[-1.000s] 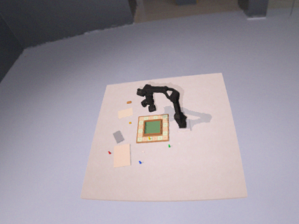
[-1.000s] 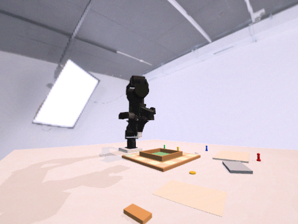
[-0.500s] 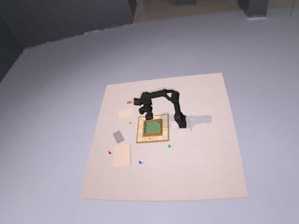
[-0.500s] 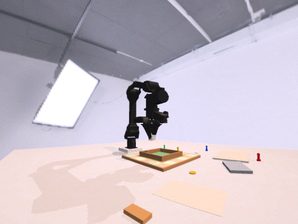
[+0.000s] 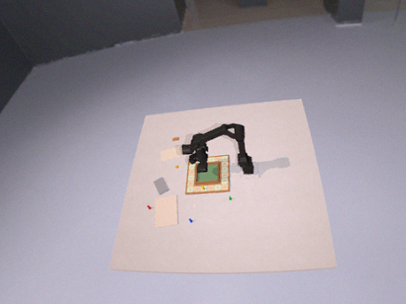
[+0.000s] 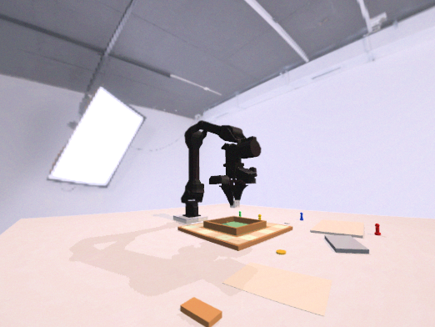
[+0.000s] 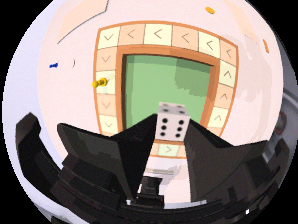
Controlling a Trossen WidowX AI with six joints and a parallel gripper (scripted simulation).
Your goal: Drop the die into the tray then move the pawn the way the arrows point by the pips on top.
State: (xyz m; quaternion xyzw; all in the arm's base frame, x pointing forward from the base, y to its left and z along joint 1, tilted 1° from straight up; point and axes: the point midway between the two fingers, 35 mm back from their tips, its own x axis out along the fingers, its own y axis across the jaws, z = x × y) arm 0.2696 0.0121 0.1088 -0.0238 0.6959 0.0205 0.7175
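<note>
The yellow pawn is 1 cm ahead of my gripper tip, 12 cm to the left of it and 6 cm below it. Round my gripper tip: yellow disc 23 cm ahead, 7 cm to the right, 9 cm below; then white die right at my gripper tip; then green pawn 16 cm behind, 19 cm to the left, 7 cm below.
</note>
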